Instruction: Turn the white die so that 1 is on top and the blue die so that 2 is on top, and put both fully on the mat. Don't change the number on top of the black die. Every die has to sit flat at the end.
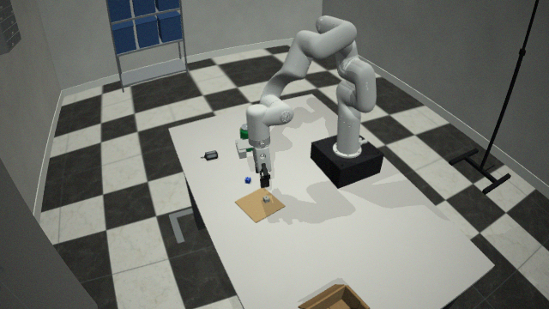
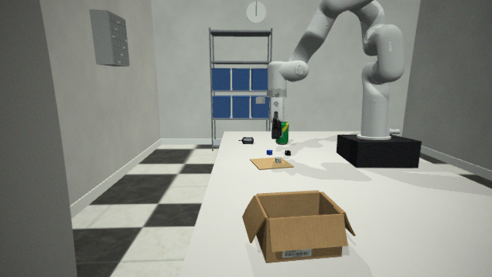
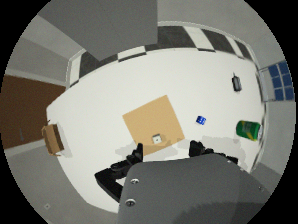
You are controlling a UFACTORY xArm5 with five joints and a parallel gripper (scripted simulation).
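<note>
My gripper is now 12 cm to the left of the blue die, 10 cm above it and 2 cm short of it. From my hand the other things lie so: tan mat 11 cm below, 2 cm to the left, 2 cm ahead; then black die 11 cm to the right, 10 cm below, 6 cm behind; then white die 10 cm below, 2 cm to the left, 1 cm behind.
</note>
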